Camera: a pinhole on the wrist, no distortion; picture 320 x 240 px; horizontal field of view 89.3 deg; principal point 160.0 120.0 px. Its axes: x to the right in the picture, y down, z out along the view. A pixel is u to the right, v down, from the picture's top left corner.
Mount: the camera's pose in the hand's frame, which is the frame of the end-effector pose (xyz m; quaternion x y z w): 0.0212 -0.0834 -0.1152 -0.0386 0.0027 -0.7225 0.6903
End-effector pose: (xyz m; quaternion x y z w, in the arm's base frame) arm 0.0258 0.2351 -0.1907 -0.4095 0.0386 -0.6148 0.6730
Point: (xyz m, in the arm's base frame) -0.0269 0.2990 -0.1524
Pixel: 157.6 26.9
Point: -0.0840 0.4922 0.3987
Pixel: 279.9 114.9
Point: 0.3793 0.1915 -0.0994
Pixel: 29.1 166.7
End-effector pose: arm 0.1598 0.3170 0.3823 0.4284 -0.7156 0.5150 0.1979
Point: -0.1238 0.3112 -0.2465
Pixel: outside the picture
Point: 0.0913 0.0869 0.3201
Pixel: 96.6 138.3
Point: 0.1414 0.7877 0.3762
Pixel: behind the camera
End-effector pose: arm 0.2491 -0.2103 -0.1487 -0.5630 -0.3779 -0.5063 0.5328
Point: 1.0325 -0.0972 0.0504
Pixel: outside the picture
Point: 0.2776 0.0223 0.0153
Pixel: 148.0 161.5
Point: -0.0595 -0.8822 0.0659
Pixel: behind the camera
